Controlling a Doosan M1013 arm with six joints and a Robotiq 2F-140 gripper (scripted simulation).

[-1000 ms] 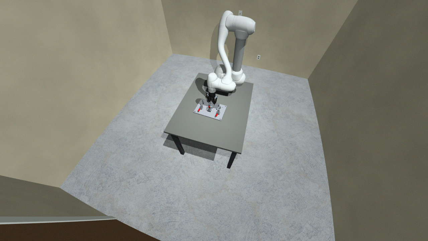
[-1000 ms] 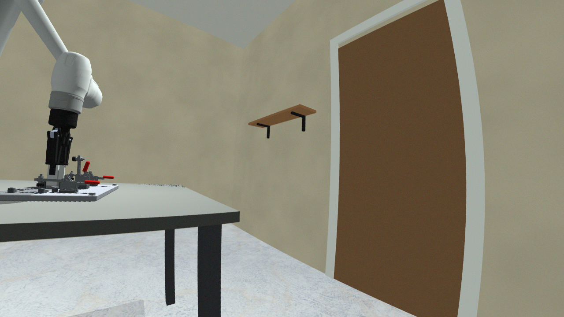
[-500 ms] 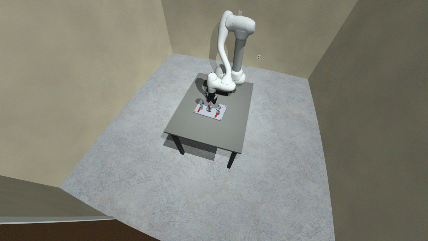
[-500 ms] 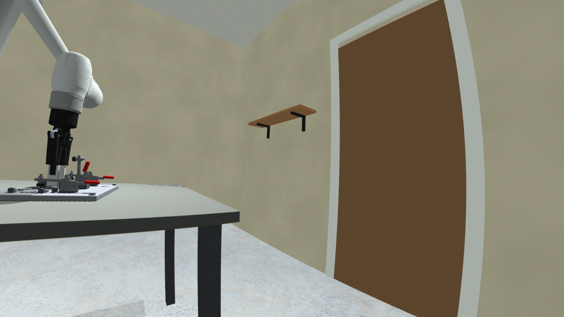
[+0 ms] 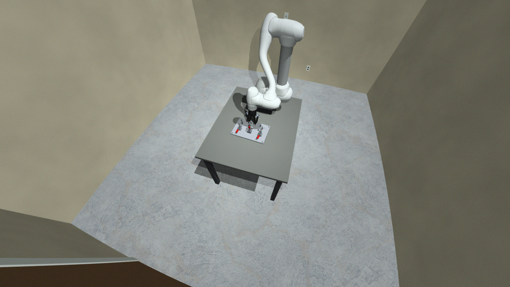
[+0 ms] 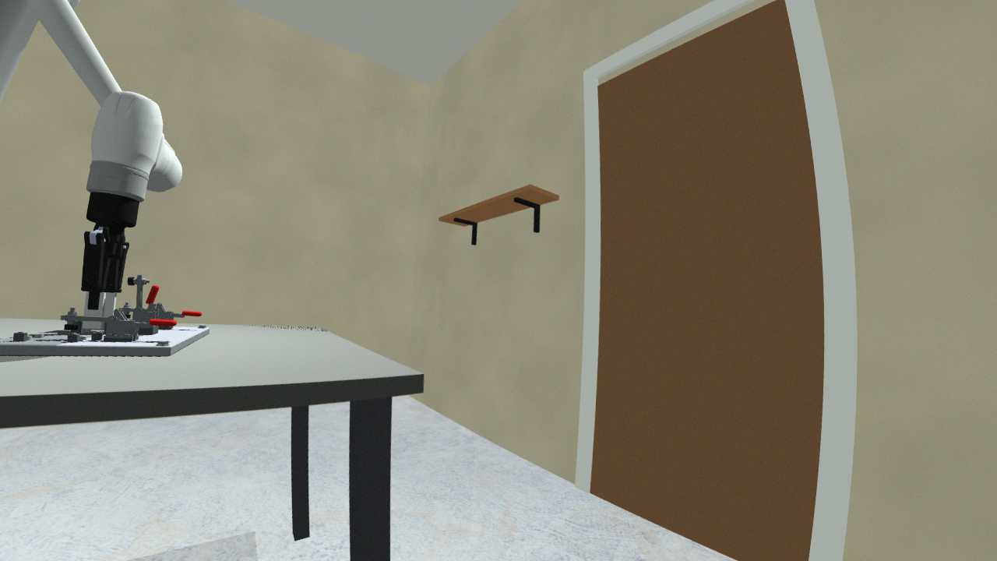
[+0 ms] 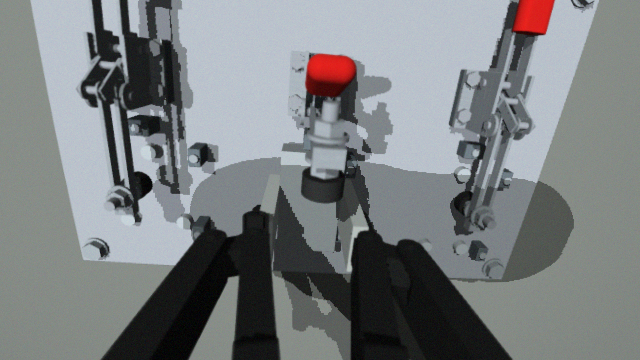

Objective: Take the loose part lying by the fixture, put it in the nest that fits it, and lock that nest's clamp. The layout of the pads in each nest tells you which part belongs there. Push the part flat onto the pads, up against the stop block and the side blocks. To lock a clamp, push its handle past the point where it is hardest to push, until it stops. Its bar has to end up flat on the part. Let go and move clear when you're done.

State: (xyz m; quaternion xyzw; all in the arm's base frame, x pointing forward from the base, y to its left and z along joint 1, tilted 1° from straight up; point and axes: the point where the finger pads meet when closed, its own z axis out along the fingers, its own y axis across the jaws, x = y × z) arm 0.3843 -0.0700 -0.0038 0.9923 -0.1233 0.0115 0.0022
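Now: hand 30 mm above the grey block part. The rest, counted from my hand: white fixture plate: 50 mm below, 40 mm ahead, 10 mm to the right.
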